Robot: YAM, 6 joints.
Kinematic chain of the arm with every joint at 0, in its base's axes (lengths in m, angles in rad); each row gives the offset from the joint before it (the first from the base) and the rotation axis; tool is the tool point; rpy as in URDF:
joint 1: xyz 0 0 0.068 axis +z
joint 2: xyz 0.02 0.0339 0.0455 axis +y
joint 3: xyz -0.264 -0.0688 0 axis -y
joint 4: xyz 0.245 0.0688 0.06 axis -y
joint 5: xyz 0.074 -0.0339 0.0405 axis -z
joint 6: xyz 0.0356 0 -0.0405 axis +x
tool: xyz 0 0 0 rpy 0 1.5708 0
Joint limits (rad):
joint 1: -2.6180..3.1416
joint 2: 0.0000..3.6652
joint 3: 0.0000..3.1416
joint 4: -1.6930..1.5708
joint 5: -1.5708..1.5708
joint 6: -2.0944..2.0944
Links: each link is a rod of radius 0.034 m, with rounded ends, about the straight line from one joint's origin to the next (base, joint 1, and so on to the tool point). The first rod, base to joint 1, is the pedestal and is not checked.
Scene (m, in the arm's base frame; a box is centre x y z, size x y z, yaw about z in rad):
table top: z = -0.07
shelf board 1: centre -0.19 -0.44 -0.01 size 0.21 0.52 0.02 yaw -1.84
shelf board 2: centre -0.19 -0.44 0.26 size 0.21 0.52 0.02 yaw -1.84
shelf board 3: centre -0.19 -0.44 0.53 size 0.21 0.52 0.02 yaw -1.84
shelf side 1: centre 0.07 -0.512 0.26 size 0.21 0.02 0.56 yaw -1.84
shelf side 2: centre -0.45 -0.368 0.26 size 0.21 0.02 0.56 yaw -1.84
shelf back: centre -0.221 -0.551 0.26 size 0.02 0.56 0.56 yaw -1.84
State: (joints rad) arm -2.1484 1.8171 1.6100 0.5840 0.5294 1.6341
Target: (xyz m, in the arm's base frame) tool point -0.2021 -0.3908 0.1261
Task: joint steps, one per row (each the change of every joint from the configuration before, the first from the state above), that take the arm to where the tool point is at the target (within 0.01 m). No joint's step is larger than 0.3 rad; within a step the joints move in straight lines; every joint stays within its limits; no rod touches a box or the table.
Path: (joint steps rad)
1: -0.0827 -0.2831 -0.2641 -0.0369 0.0478 0.0000
2: -0.0826 -0.2830 -0.2641 -0.0369 0.0478 0.0000
3: 0.1154 0.2057 -0.2330 -0.0927 -0.0100 0.0000
4: 0.1155 0.2057 -0.2329 -0.0926 -0.0101 0.0000
5: 0.0378 0.2246 0.2727 0.0679 -0.0376 0.0000
6: 0.0378 0.2247 0.2727 0.0679 -0.0376 0.0000

